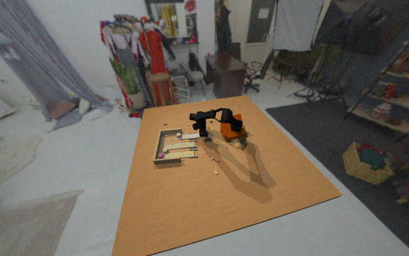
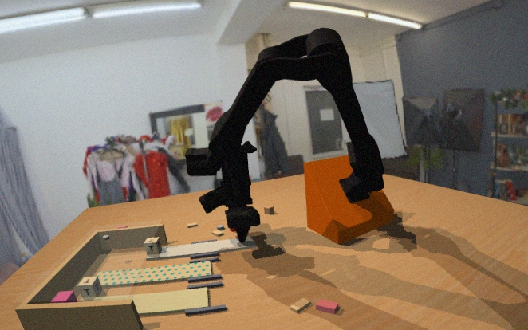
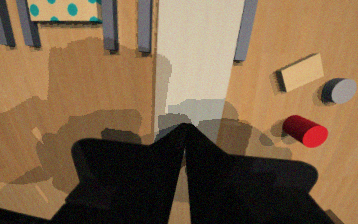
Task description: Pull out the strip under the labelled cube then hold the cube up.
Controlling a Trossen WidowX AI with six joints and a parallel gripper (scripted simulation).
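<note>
Now: the red cylinder 90 mm to the right of my gripper tip and 10 mm above it. From my gripper tip the other things lie so: grey cylinder: 120 mm to the right, 30 mm ahead.
</note>
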